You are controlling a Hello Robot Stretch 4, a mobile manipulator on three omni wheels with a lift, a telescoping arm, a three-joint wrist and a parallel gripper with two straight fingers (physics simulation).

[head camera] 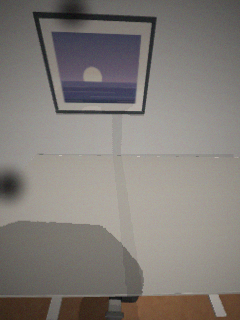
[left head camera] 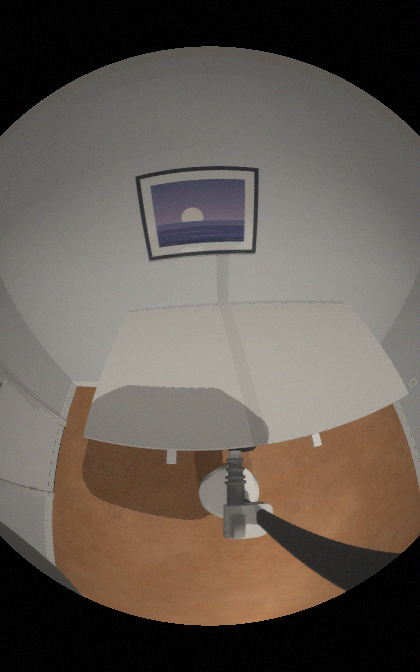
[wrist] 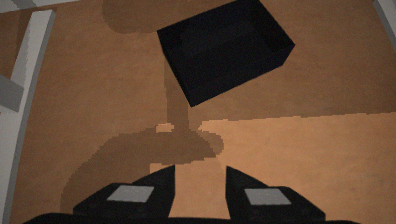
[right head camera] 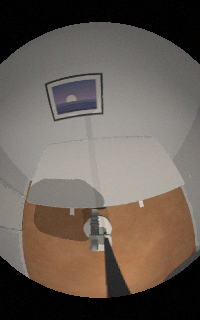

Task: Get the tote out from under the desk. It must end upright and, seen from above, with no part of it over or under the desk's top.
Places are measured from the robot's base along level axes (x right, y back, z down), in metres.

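Where they show: gripper, fingertip midpoint: (wrist: 200,180).
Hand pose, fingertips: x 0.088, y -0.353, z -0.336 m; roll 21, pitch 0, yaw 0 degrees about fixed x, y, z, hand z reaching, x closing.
After its pixels a point has its place.
The black, open-topped tote (wrist: 227,55) {x 0.161, y -0.716, z 0.025 m} stands upright on the floor in the upper middle of the wrist view, turned at an angle. The desk's white top (head camera: 175,225) {x 0.254, y -0.443, z -0.922 m} (left head camera: 310,365) {x 0.334, y -0.508, z -0.922 m} (right head camera: 130,170) {x 0.339, y -0.485, z -0.922 m} hides it in the head views. My gripper (wrist: 200,180) {x 0.088, y -0.353, z -0.336 m} is open, with its two fingers apart and floor showing between them. In the wrist view the tote is beyond the fingertips, apart from them. My arm (left head camera: 235,480) {x 0.001, y -0.087, z -0.661 m} (right head camera: 94,220) {x 0.006, y -0.112, z -0.669 m} reaches to the desk's front edge, and the top hides the gripper in the head views.
The desk's left foot (wrist: 15,135) (head camera: 54,307) (left head camera: 171,456) and right foot (wrist: 387,20) (head camera: 217,305) (left head camera: 316,440) stand either side of the tote. A wall with a framed picture (head camera: 100,60) {x -0.127, y -0.983, z -1.498 m} (left head camera: 197,205) {x -0.144, y -0.982, z -1.474 m} is behind the desk. My round base (left head camera: 210,492) {x -0.123, y 0.003, z -0.187 m} is in front.
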